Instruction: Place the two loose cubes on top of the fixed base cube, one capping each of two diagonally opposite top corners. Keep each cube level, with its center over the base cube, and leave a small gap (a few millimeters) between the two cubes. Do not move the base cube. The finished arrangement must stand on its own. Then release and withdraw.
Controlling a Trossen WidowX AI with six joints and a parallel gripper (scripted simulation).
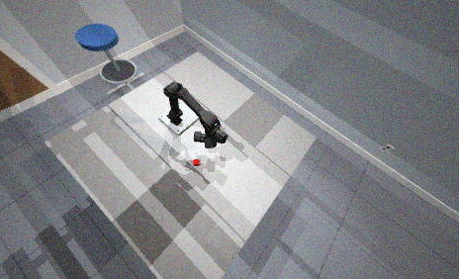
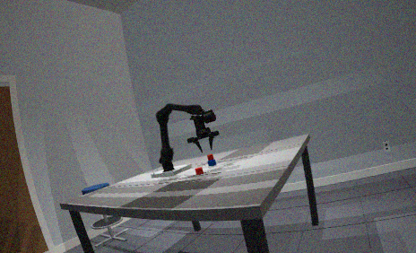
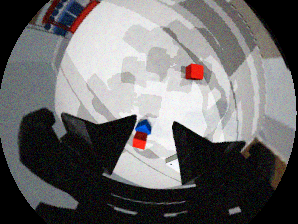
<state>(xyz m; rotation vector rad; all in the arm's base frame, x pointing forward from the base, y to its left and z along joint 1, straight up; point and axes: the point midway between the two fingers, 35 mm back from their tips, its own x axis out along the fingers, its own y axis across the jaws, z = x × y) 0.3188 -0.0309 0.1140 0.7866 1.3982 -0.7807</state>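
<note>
The red cube is 20 mm behind my gripper tip, 130 mm to the right of it and 90 mm below it. The rest, counted from my gripper tip: blue base cube (20 mm behind, 80 mm to the left, 90 mm below).
</note>
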